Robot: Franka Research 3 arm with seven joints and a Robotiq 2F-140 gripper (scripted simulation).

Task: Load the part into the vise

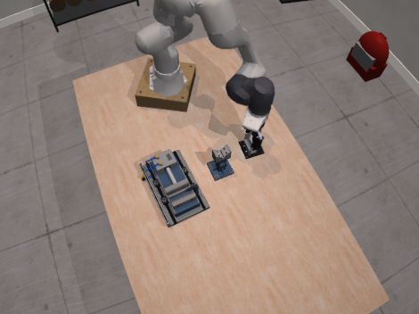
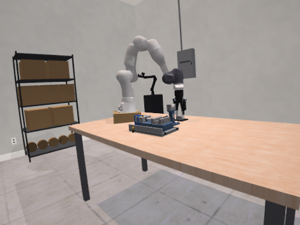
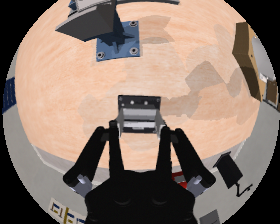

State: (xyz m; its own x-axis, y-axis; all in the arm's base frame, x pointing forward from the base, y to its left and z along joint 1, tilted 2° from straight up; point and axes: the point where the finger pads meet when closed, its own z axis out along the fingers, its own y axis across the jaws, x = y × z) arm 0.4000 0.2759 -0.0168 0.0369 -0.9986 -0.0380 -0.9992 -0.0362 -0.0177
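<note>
Right now my hand is 20 mm above the part. Also, from my hand: vise 370 mm to the right, 90 mm ahead, 10 mm below; black infeed plate 40 mm below, 10 mm to the left.
</note>
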